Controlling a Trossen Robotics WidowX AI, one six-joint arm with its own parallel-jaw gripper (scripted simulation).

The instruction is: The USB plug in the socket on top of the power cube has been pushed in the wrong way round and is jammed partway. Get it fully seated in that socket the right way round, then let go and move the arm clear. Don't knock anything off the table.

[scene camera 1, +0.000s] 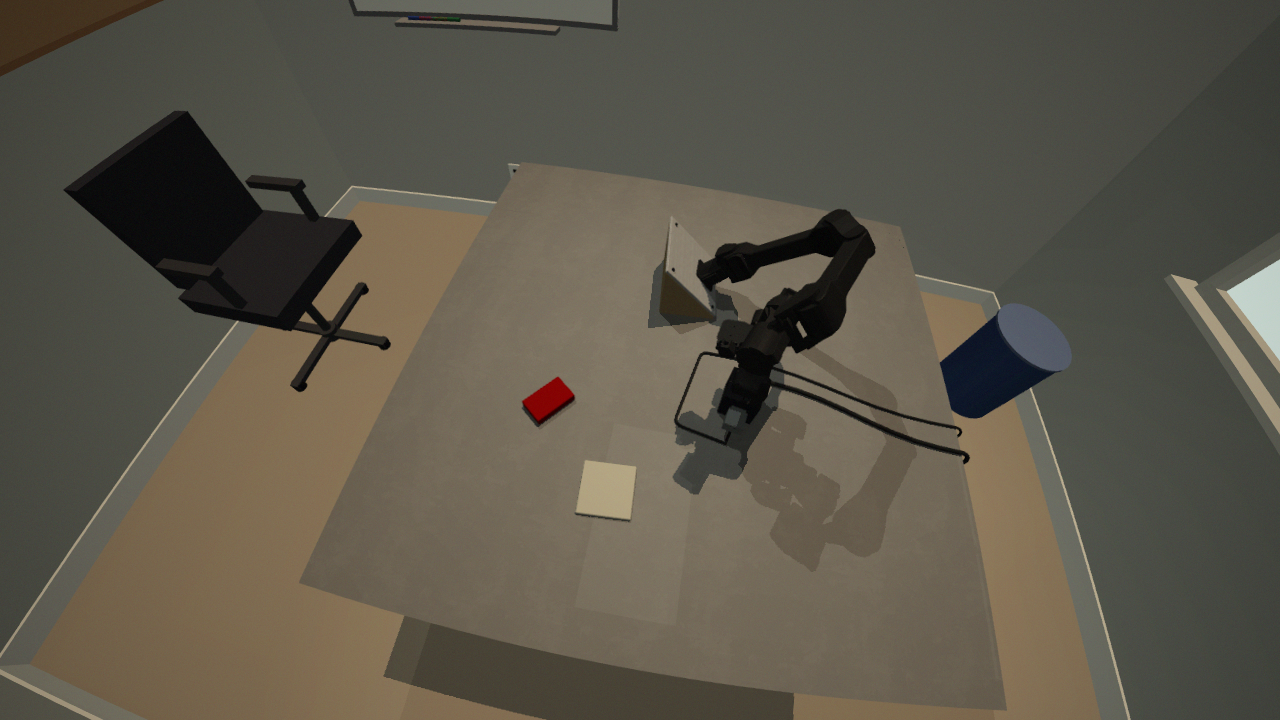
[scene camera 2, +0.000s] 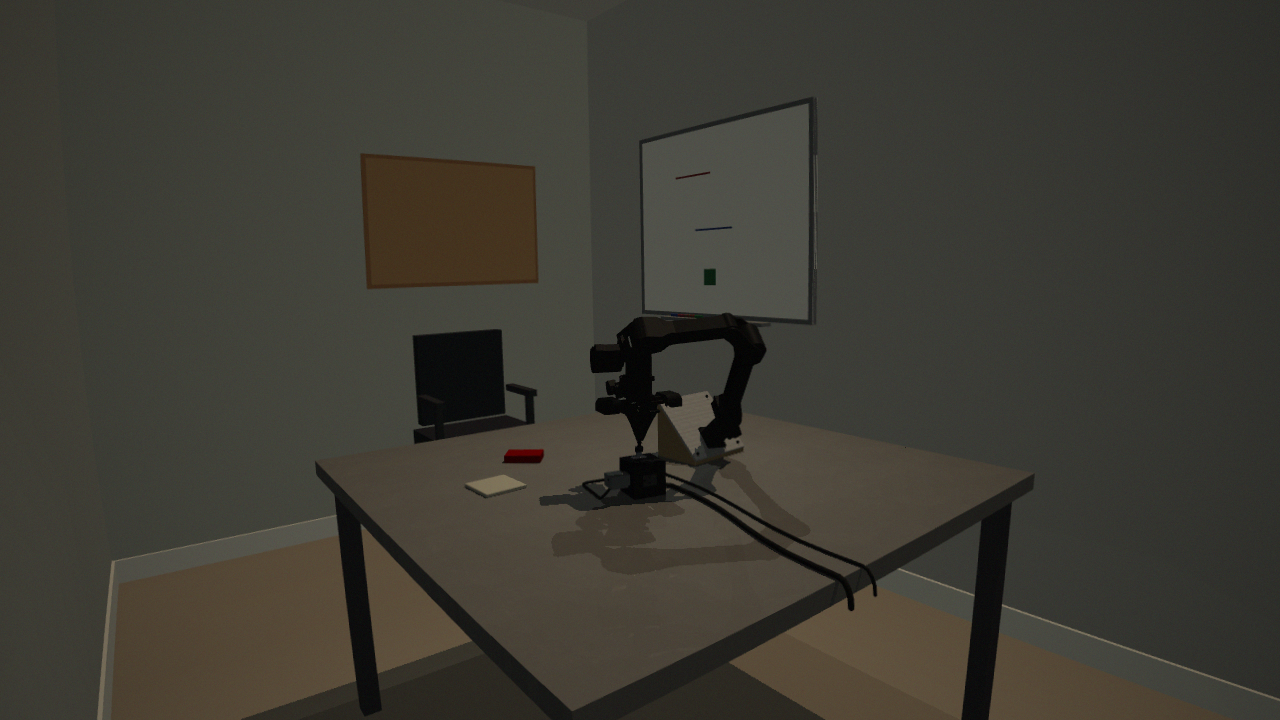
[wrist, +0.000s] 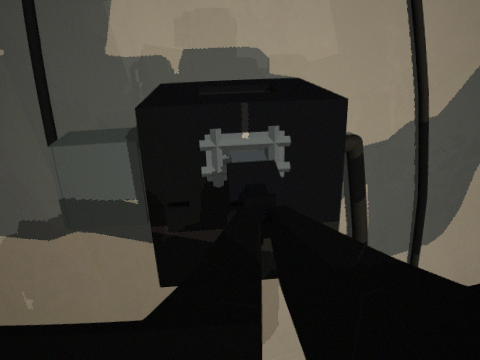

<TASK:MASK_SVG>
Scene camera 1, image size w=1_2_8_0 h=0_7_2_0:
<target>gripper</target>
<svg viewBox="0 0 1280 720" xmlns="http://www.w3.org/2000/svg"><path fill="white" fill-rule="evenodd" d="M738 364L730 390L732 393L750 400L763 402L768 396L771 380L769 377L771 371L764 376L758 376L747 372ZM764 309L755 310L751 324L726 319L722 322L716 346L722 357L735 357L736 352L752 327L758 322Z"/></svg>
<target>red block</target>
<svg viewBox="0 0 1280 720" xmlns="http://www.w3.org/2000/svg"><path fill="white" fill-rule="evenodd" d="M558 377L522 401L538 424L541 424L553 414L555 415L575 399L574 394Z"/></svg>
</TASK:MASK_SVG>
